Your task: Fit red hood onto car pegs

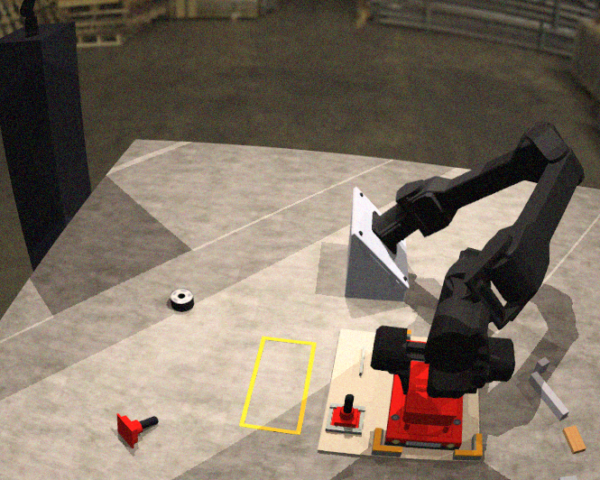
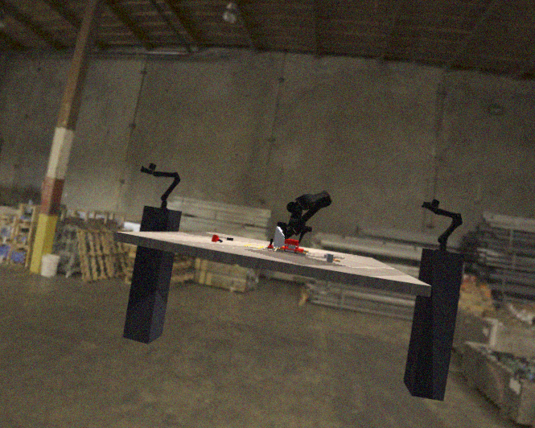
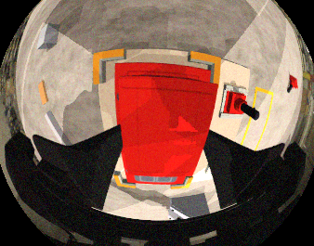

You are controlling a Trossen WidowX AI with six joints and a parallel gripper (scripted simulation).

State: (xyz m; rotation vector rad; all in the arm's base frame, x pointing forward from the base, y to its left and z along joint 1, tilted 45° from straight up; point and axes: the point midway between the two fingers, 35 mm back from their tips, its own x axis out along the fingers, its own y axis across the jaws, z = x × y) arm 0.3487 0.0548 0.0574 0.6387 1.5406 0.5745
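Right now the red hood is 1 cm above my gripper tip. Also, from my gripper tip: grey engine block 3 cm below, 1 cm to the left.
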